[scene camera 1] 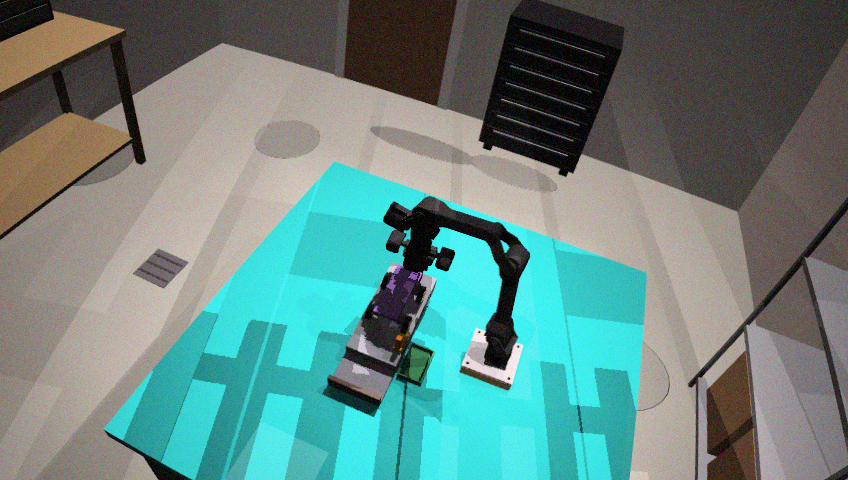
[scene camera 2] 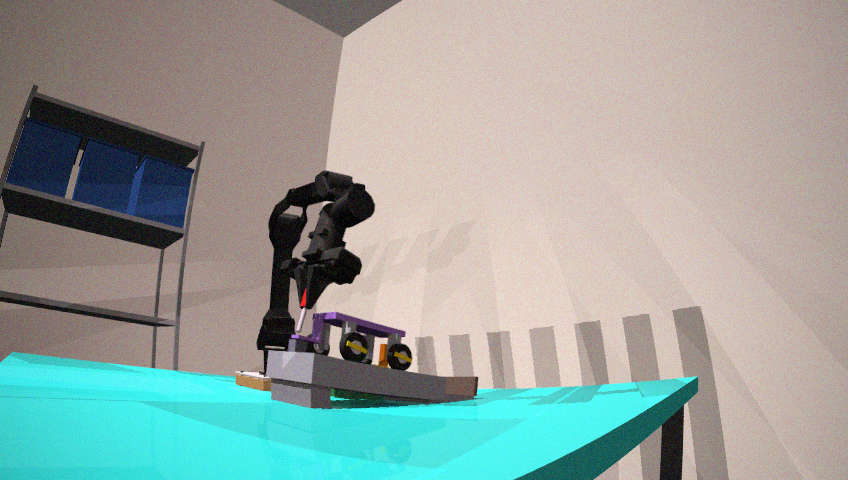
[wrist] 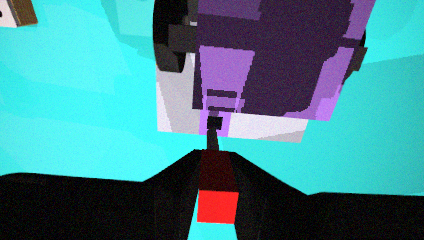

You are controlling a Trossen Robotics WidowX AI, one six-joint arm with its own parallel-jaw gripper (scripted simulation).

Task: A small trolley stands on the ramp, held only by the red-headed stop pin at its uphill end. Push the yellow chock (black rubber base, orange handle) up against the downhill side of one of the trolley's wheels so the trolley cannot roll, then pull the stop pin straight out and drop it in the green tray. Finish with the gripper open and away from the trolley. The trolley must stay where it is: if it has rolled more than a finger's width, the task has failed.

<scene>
my gripper: holds a red-headed stop pin (wrist: 218,194)
</scene>
